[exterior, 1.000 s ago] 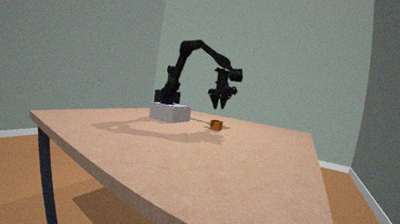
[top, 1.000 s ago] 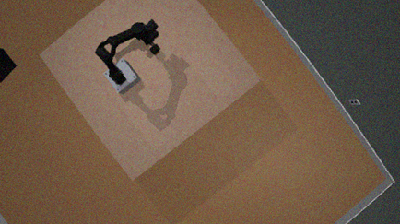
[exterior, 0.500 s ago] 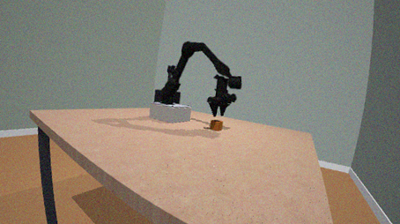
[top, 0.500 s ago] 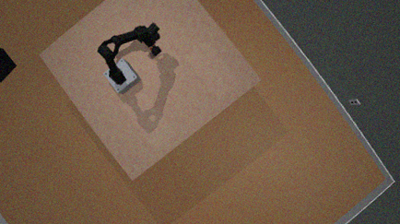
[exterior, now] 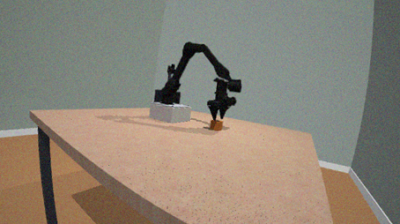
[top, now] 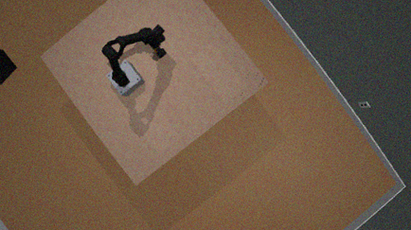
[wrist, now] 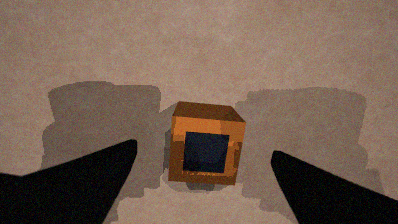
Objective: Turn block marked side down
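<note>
My gripper tip is 1 cm past the block and 2 cm above it.
</note>
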